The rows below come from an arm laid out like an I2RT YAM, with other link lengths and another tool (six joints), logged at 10 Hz.
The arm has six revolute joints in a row. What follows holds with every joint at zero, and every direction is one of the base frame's. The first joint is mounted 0.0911 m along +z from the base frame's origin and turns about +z. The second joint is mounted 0.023 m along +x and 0.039 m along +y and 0.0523 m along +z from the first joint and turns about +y. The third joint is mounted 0.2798 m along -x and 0.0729 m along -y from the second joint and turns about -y. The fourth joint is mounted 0.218 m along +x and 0.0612 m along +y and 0.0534 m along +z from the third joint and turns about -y. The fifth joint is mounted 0.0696 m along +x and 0.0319 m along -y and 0.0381 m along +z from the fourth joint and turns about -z. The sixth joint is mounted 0.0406 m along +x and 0.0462 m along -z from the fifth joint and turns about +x. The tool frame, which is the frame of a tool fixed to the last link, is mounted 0.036 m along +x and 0.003 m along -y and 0.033 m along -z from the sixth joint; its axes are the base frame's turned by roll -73.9, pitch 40.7 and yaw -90 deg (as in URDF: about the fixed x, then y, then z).
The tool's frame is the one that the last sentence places.
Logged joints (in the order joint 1, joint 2, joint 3, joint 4, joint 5, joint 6), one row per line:
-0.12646, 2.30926, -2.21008, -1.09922, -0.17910, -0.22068
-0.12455, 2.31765, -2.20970, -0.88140, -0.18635, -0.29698
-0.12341, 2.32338, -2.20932, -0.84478, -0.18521, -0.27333
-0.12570, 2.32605, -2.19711, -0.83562, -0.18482, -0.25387
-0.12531, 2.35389, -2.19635, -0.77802, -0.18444, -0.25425
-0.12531, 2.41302, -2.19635, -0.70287, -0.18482, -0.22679
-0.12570, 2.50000, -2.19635, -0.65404, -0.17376, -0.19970
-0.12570, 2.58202, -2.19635, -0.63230, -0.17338, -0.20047
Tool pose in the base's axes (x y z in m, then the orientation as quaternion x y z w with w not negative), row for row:
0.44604, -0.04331, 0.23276, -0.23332, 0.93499, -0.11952, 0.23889
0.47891, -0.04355, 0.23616, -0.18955, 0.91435, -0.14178, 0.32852
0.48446, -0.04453, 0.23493, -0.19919, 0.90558, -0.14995, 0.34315
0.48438, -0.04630, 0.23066, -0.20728, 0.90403, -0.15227, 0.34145
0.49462, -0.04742, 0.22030, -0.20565, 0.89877, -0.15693, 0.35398
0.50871, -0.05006, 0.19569, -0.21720, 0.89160, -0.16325, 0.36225
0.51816, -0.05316, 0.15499, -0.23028, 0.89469, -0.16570, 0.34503
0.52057, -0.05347, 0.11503, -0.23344, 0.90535, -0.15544, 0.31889
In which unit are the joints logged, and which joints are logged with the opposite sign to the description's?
The joints are logged in radians. Opposite sign: joint 3, joint 6.
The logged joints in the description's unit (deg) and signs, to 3 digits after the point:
-7.246, 132.311, 126.628, -62.981, -10.262, 12.644
-7.136, 132.792, 126.606, -50.501, -10.677, 17.016
-7.071, 133.120, 126.585, -48.402, -10.612, 15.661
-7.202, 133.273, 125.885, -47.877, -10.589, 14.546
-7.180, 134.868, 125.842, -44.577, -10.568, 14.567
-7.180, 138.256, 125.842, -40.271, -10.589, 12.994
-7.202, 143.239, 125.842, -37.474, -9.956, 11.442
-7.202, 147.939, 125.842, -36.228, -9.934, 11.486

